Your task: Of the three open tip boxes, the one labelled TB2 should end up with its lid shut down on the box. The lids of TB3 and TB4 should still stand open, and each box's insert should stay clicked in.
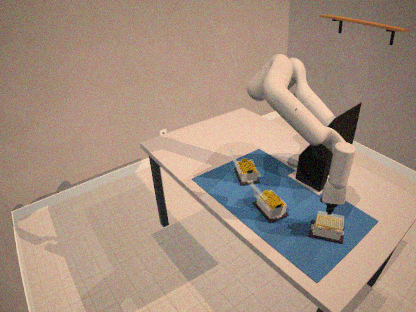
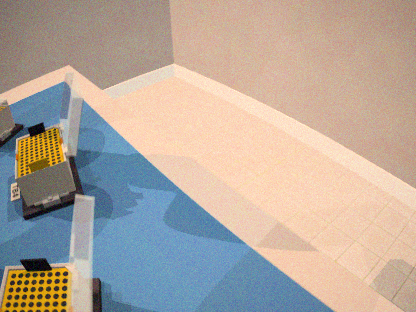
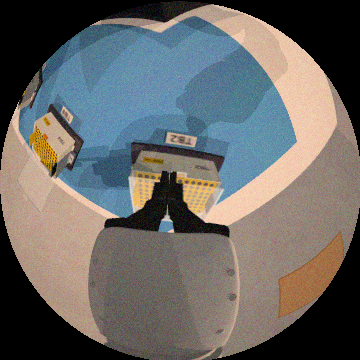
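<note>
The TB2 box (image 1: pixel 327 231) (image 3: pixel 172 164) stands on its dark base. Its clear lid (image 3: pixel 202 195) lies down over the pale yellow insert; whether it is fully latched I cannot tell. My gripper (image 1: pixel 329 212) (image 3: pixel 169 180) is shut and empty, its fingertips at the lid's label-side edge. TB4 (image 1: pixel 272 207) (image 2: pixel 45 187) (image 3: pixel 57 137) has its clear lid (image 1: pixel 257 192) (image 2: pixel 75 125) (image 3: pixel 37 185) standing open. TB3 (image 1: pixel 247 172) (image 2: pixel 35 292) also has its lid (image 1: pixel 234 158) (image 2: pixel 81 240) open. The inserts of TB3 and TB4 look level in their boxes.
The boxes stand on a blue mat (image 1: pixel 305 260) (image 2: pixel 150 215) (image 3: pixel 135 65) on the pale table (image 1: pixel 200 132). A black panel (image 1: pixel 312 167) stands behind the mat, near the arm. A white TB2 label (image 3: pixel 180 139) lies in front of that box. An orange shelf (image 1: pixel 362 22) is on the wall.
</note>
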